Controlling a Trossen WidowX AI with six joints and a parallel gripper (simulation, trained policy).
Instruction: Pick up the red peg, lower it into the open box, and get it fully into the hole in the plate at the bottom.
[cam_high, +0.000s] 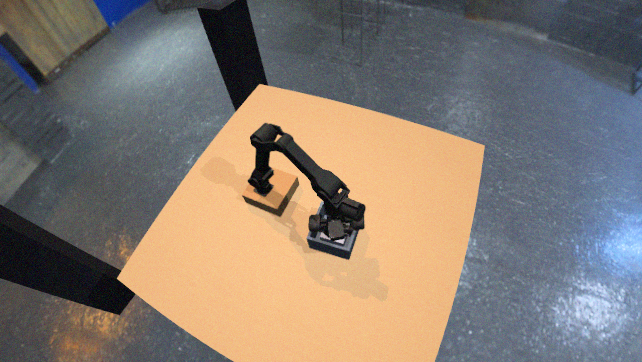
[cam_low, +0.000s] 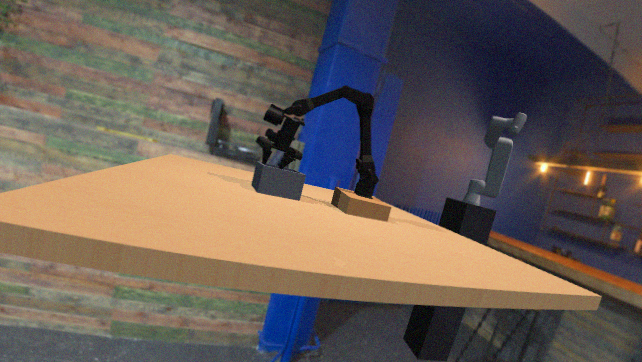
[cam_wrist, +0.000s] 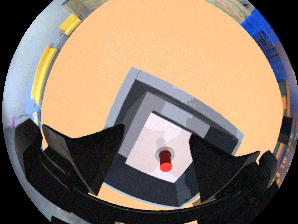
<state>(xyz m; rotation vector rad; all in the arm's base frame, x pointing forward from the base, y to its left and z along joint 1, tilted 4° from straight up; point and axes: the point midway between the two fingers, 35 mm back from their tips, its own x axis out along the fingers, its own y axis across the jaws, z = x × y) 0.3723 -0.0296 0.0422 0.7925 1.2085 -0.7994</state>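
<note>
Right now my gripper tip is 30 mm past the red peg, 30 mm to the right of it and 40 mm above it. From my gripper tip the other things lie so: grey box (30 mm behind, 30 mm to the left, 60 mm below); light grey plate (30 mm behind, 30 mm to the left, 40 mm below).
</note>
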